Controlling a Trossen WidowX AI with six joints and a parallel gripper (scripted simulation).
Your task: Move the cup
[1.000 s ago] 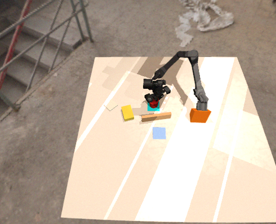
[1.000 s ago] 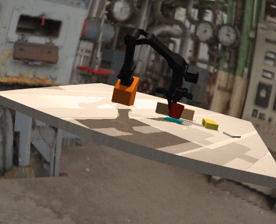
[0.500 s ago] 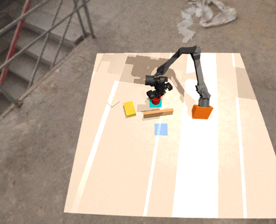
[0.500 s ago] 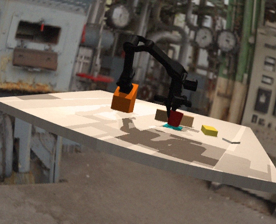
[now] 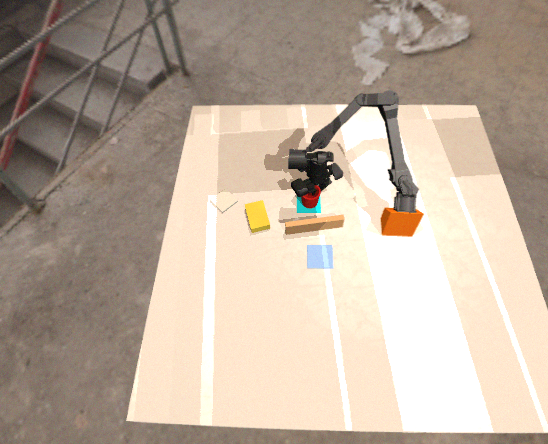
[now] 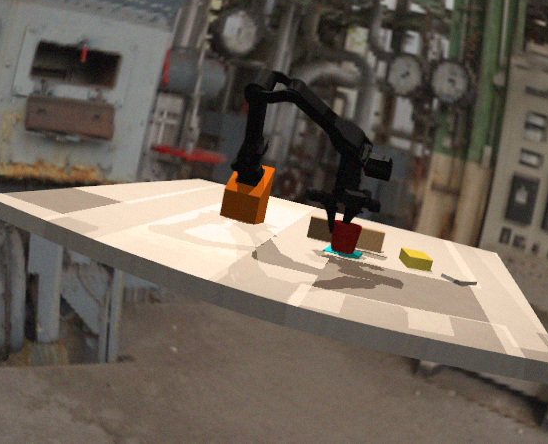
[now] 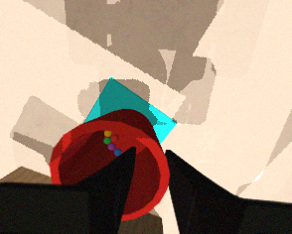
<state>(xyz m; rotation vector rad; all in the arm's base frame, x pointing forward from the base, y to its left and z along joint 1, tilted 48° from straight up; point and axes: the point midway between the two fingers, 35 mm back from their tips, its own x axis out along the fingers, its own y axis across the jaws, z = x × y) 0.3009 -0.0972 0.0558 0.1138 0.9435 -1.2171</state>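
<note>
The red cup is 20 mm ahead of my gripper tip and 10 mm to the left of it. Also, from my gripper tip: wooden bar 130 mm to the left, 20 mm below; then yellow block 210 mm ahead, 100 mm to the left, 30 mm below; then teal pad 50 mm below, 30 mm ahead, 20 mm to the left.
</note>
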